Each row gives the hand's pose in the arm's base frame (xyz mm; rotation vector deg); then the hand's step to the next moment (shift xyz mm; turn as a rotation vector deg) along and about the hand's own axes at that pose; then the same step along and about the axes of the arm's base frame.
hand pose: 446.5 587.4 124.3 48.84 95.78 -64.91
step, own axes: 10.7 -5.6 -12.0 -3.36 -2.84 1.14
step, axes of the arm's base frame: -12.3 9.9 -6.4 -1.03 -2.20 3.84
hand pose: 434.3 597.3 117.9 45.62 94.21 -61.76
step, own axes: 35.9 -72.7 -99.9 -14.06 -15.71 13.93
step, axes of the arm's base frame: -111.8 63.7 -0.8 -4.27 -19.11 15.97
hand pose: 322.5 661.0 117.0 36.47 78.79 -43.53
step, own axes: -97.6 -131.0 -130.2 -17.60 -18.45 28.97
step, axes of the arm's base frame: -186.7 31.1 88.5 2.71 -32.19 21.11
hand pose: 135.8 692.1 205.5 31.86 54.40 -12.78
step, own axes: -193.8 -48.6 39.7 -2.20 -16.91 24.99
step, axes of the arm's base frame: -103.1 -73.6 159.5 9.35 -27.84 7.25
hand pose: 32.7 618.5 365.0 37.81 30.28 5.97
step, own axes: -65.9 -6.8 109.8 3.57 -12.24 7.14
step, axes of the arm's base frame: -2.6 -83.4 97.4 5.77 -12.73 -4.26
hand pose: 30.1 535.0 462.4 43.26 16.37 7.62
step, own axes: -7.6 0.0 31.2 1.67 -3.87 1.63
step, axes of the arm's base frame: 2.2 -22.1 23.2 2.15 -3.49 -1.89
